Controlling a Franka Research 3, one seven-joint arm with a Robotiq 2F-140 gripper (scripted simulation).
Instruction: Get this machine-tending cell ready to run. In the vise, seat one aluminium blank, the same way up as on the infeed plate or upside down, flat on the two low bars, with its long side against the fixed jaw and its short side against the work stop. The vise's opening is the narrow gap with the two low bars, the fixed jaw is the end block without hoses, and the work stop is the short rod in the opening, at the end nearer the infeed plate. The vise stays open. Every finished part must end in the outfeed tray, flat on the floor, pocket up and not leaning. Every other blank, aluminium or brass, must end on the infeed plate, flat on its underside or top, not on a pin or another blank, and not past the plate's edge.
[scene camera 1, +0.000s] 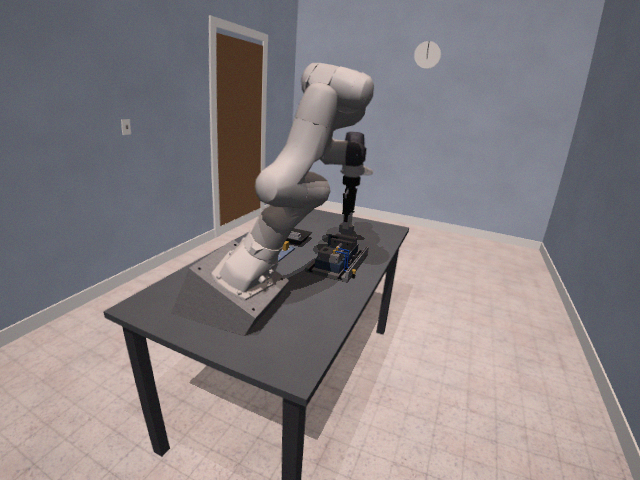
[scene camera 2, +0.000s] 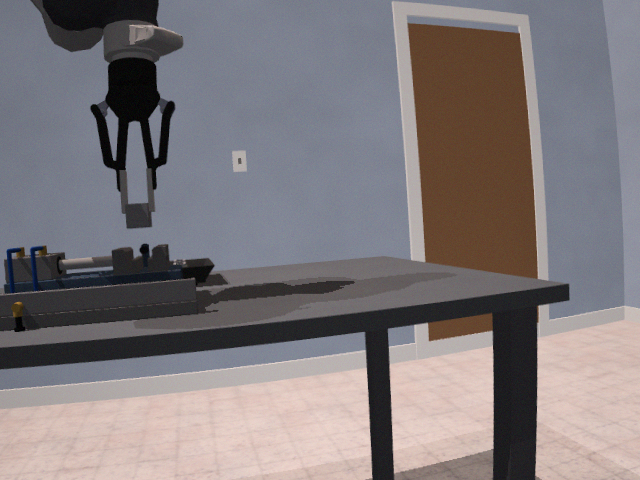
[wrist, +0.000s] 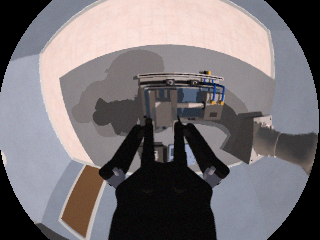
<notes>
I see my gripper (scene camera 2: 138, 212).
My gripper also shows in the wrist view (wrist: 163, 112).
</notes>
